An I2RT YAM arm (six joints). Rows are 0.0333 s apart.
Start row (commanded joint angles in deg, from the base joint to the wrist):
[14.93, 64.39, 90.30, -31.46, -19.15, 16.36]
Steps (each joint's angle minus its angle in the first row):
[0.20, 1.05, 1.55, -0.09, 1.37, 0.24]
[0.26, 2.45, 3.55, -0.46, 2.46, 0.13]
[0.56, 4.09, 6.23, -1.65, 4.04, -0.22]
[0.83, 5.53, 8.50, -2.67, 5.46, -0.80]
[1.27, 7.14, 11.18, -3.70, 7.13, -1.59]
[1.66, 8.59, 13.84, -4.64, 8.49, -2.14]
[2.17, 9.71, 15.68, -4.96, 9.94, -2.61]
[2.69, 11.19, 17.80, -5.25, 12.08, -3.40]
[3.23, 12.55, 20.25, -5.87, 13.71, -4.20]
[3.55, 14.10, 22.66, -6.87, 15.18, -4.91]
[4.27, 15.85, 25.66, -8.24, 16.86, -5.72]
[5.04, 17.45, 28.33, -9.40, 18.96, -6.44]
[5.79, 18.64, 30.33, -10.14, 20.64, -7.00]
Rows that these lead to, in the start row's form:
[15.13, 65.44, 91.85, -31.55, -17.78, 16.60]
[15.19, 66.84, 93.85, -31.92, -16.69, 16.49]
[15.49, 68.48, 96.53, -33.11, -15.11, 16.14]
[15.76, 69.92, 98.80, -34.13, -13.69, 15.56]
[16.20, 71.53, 101.48, -35.16, -12.02, 14.77]
[16.59, 72.98, 104.14, -36.10, -10.66, 14.22]
[17.10, 74.10, 105.98, -36.42, -9.21, 13.75]
[17.62, 75.58, 108.10, -36.71, -7.07, 12.96]
[18.16, 76.94, 110.55, -37.33, -5.44, 12.16]
[18.48, 78.49, 112.96, -38.33, -3.97, 11.45]
[19.20, 80.24, 115.96, -39.70, -2.29, 10.64]
[19.97, 81.84, 118.63, -40.86, -0.19, 9.92]
[20.72, 83.03, 120.63, -41.60, 1.49, 9.36]

